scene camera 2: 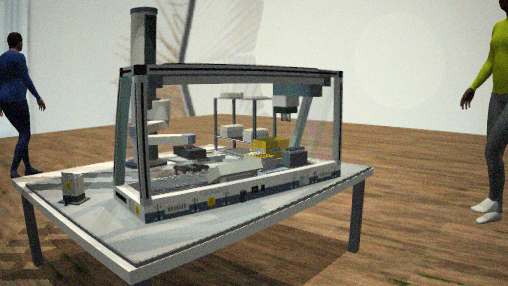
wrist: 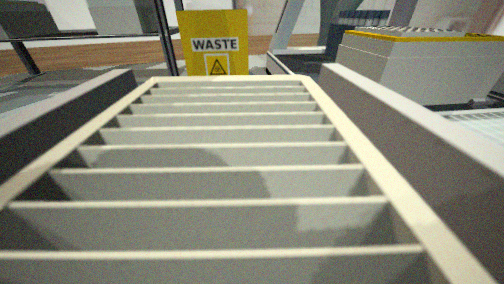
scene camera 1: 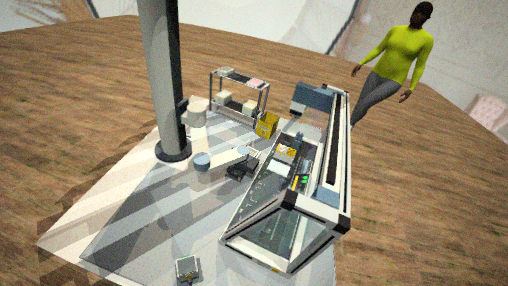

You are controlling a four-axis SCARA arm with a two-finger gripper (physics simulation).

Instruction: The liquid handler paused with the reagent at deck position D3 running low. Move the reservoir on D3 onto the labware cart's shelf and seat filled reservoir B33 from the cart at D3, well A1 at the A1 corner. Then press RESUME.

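Frame: origin at the arm's base, x back, y right, z up, level; metres.
Seen in the pictures: gripper, fingertip midpoint: [scene camera 2: 218, 154] [wrist: 229, 84] [scene camera 1: 253, 148]; arm's base at its link origin: [scene camera 1: 174, 149].
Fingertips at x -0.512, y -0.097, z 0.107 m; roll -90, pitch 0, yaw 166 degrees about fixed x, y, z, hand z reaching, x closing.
Note:
Pixels of each thing's middle, then the offset from my fingertips to it. "*": a spot on its surface instead.
- whitish item at the middle of its body: [scene camera 2: 231, 95] [scene camera 1: 225, 71] dx +0.380, dy -0.490, dz +0.271 m
- handler's display at a spot on its surface: [scene camera 1: 302, 180] * dx -0.319, dy +0.181, dz +0.030 m
- yellow WASTE bin at the middle of its body: [wrist: 220, 47] [scene camera 2: 270, 151] [scene camera 1: 267, 125] dx -0.046, dy -0.351, dz -0.027 m
- yellow-topped box at the middle of its body: [wrist: 409, 62] [scene camera 2: 259, 161] [scene camera 1: 285, 153] dx -0.211, dy -0.054, dz -0.012 m
- handler's frame at a spot on its surface: [scene camera 2: 337, 122] * dx -0.492, dy -0.277, dz +0.168 m
My gripper [wrist: 229, 84] [scene camera 2: 190, 151] is shut on a pale, open-topped reservoir [wrist: 220, 160] with several cross-wise troughs, one finger along each long side. In scene camera 1 the arm's end is between the cart and the liquid handler, with the reservoir [scene camera 1: 255, 152] partly hidden. The labware cart [scene camera 1: 211, 91] [scene camera 2: 215, 122] [wrist: 167, 45] stands at the back. A whitish item [scene camera 1: 225, 71] and a pink one [scene camera 1: 256, 82] are on its top; two pale boxes [scene camera 1: 222, 97] [scene camera 1: 249, 106] are on its lower shelf. I cannot read B33 or D3. The handler's display [scene camera 1: 302, 180] shows green lights and a yellow bar.
A yellow WASTE bin [scene camera 1: 267, 125] [scene camera 2: 270, 146] [wrist: 215, 27] stands beside the cart. A yellow-topped box [scene camera 1: 285, 150] [wrist: 425, 65] and a blue rack [scene camera 2: 295, 157] [wrist: 364, 19] are on the deck. The handler's frame [scene camera 2: 337, 122] surrounds them. People [scene camera 1: 402, 52] [scene camera 2: 19, 90] stand near the table.

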